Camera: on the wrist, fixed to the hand. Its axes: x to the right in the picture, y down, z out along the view.
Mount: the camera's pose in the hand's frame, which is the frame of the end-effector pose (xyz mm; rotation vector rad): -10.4 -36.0 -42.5 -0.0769 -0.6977 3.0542
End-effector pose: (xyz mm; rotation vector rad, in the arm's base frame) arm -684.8 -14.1 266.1 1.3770 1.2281 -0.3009
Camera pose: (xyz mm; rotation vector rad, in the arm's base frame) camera -737.3 7.2 264.9 1.2833 -1.9076 1.2442
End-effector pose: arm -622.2 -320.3 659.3 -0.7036 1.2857 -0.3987
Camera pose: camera -661.7 -350.7 686.1 1.3498 0.4141 2.0998
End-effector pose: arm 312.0 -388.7 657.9 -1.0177 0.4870 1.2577
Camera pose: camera 351.8 -429.1 657.7 -0.7631 -0.6723 -1.8229
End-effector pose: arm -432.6 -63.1 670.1 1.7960 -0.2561 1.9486
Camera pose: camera -453.5 -15.2 648.3 -0.1426 1.5820 -0.1915
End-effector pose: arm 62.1 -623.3 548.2 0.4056 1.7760 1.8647
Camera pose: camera 53.0 -664.4 510.3 -1.8883 0.5258 -0.5819
